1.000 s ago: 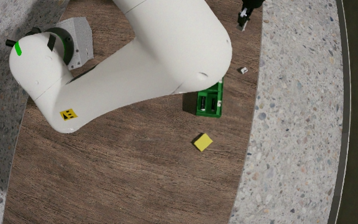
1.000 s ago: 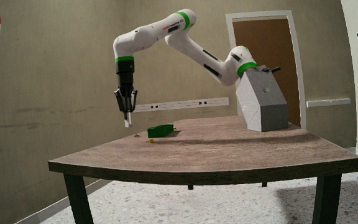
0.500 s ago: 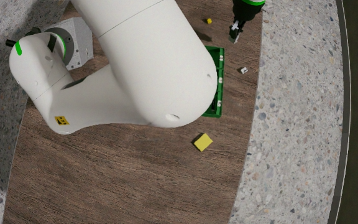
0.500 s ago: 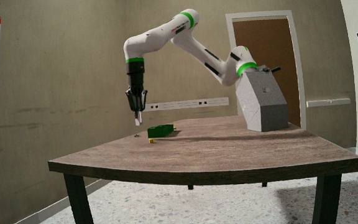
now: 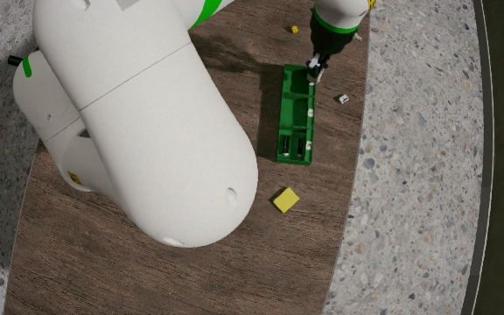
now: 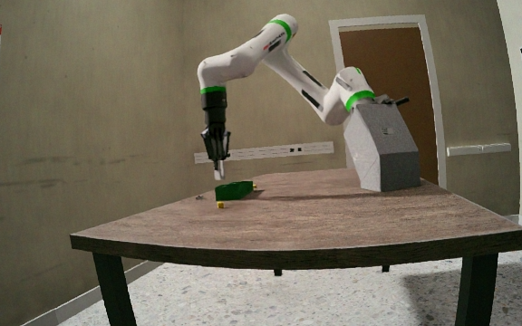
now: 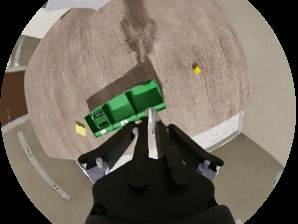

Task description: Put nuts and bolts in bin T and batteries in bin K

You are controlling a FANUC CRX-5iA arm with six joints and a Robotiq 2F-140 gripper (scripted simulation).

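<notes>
Now: hand 20 mm past the green bins, 90 mm to the left of it and 80 mm above it. Round my hand: pale bolt 10 mm behind, 30 mm below; yellow cube 70 mm behind, 180 mm to the left, 90 mm below; white nut 100 mm ahead, 90 mm below.
</notes>
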